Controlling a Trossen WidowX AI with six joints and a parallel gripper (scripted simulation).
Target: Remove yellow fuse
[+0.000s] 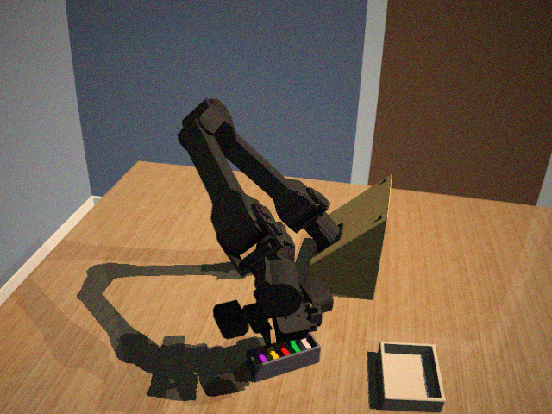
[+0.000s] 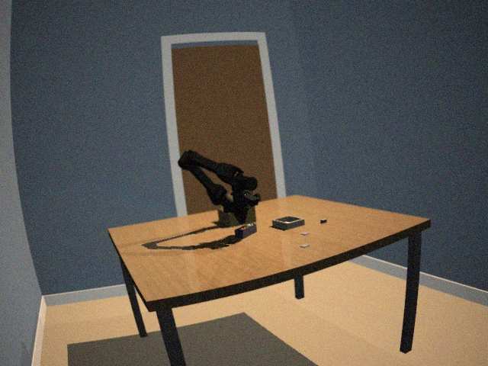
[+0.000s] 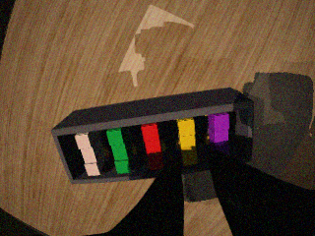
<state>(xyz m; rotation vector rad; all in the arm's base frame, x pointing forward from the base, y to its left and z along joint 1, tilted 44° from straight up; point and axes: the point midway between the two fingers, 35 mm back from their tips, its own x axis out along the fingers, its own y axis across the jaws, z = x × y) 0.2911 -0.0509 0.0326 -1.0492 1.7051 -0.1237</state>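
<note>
The yellow fuse lies 3 cm below my gripper tip. The rest, counted from my gripper tip: grey tray 2 cm behind, 24 cm to the left, 6 cm below; red fuse 1 cm behind, 2 cm to the left, 3 cm below; purple fuse 1 cm ahead, 2 cm to the right, 3 cm below.
</note>
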